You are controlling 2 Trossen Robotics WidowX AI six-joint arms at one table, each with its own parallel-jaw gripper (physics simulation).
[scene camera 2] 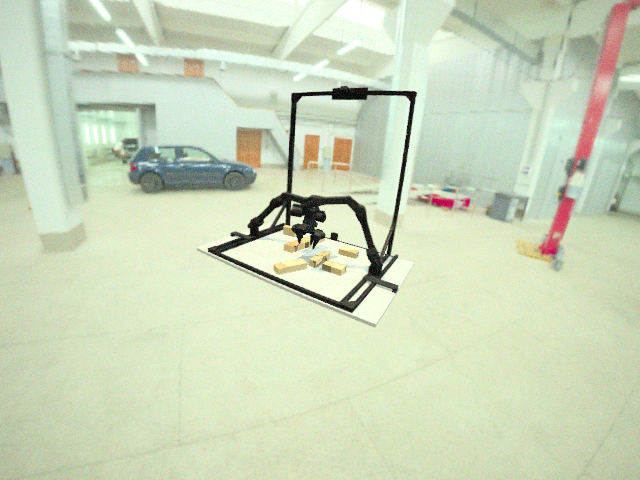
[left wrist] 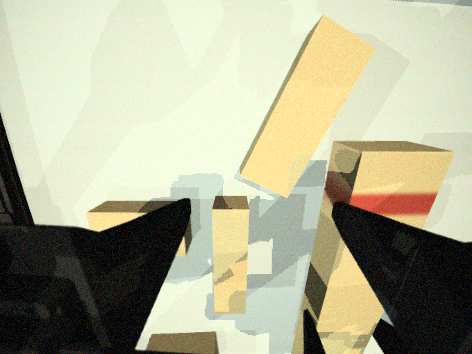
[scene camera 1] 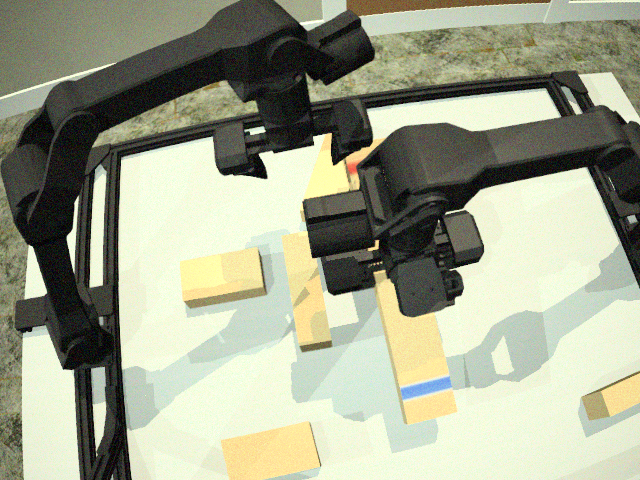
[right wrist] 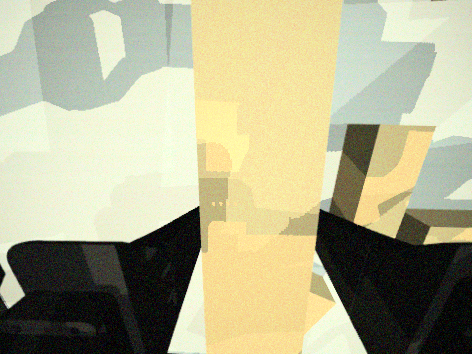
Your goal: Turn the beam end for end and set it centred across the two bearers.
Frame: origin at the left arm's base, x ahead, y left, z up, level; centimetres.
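Where they show: left gripper, between the fingertips: (scene camera 2: 306, 246) (left wrist: 261, 206) (scene camera 1: 299, 169); right gripper, between the fingertips: (left wrist: 334, 311) (right wrist: 254, 211); left arm's base, origin of its link: (scene camera 2: 374, 274) (scene camera 1: 94, 347); right arm's base, origin of its link: (scene camera 2: 254, 235).
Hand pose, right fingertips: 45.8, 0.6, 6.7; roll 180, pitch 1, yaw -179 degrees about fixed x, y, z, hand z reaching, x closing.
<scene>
Each offset is from my right fingertips to the centre of the thing, as dx, dy, dz.
The long wooden beam @(+0.0, +0.1, +0.4) (scene camera 1: 413, 346) (left wrist: 400, 170) (right wrist: 260, 75) has a blue band near its front end in scene camera 1 and a red band near its back end. My right gripper (right wrist: 254, 211) is shut on the beam around its middle and holds it above the table, its shadow offset below. My left gripper (scene camera 1: 299, 167) (left wrist: 261, 206) is open and empty, high above the table beside the red end. A narrow block @(-12.0, +2.6, -6.4) (scene camera 1: 310, 315) (left wrist: 230, 280) lies left of the beam; a wider block @(-24.0, +7.0, -6.7) (scene camera 1: 222, 276) lies farther left. I cannot tell which blocks are the two bearers.
An angled block @(-4.2, +21.6, -6.7) (scene camera 1: 328, 173) (left wrist: 307, 105) lies at the back, near the red end. One block @(-20.6, -19.4, -6.7) (scene camera 1: 271, 452) lies at the front and another @(+30.3, -23.3, -5.5) (scene camera 1: 620, 395) at the right edge. A black frame (scene camera 1: 110, 206) borders the white table. The two arms reach close together over the middle.
</scene>
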